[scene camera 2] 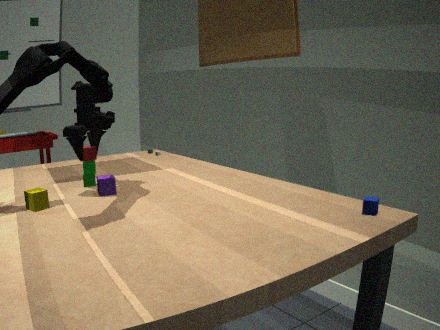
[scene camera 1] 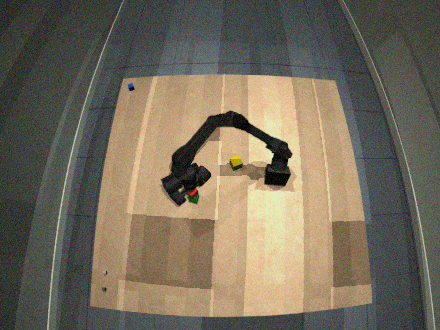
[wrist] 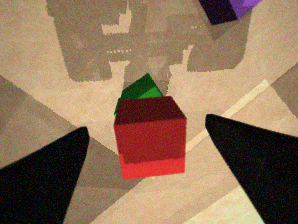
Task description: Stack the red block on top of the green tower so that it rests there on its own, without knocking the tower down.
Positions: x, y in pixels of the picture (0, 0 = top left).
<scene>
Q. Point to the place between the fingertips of my gripper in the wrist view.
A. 148, 125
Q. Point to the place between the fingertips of my gripper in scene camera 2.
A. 88, 157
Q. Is my gripper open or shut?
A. Open.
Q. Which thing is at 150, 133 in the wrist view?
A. A red block.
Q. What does my gripper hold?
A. Nothing.
</scene>
